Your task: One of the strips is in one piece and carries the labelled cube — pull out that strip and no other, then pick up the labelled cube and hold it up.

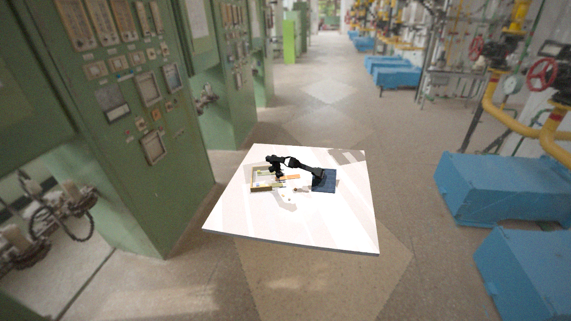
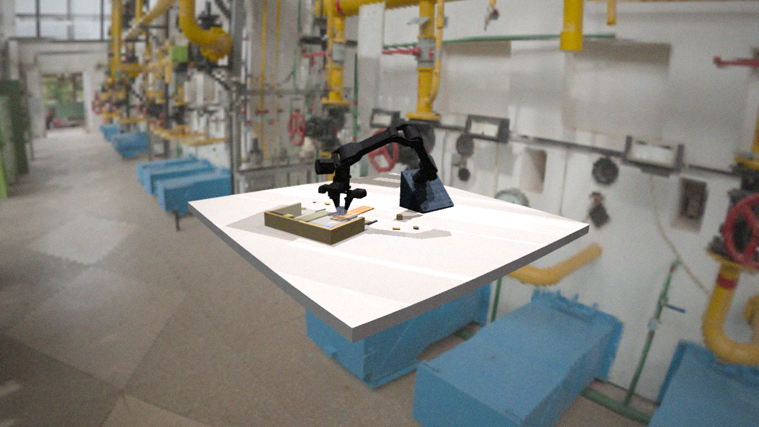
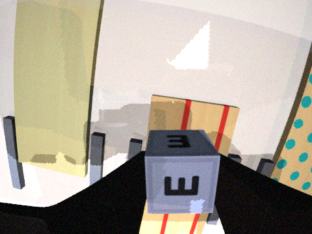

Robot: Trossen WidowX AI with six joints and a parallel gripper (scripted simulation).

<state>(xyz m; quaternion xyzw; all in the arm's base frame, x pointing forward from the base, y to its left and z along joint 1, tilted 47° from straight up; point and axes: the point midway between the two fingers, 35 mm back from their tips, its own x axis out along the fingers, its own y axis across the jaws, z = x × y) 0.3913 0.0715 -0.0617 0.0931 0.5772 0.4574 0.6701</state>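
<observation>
Now: gripper tip 90 mm to the right of the pale yellow strip and 20 mm above it.
</observation>
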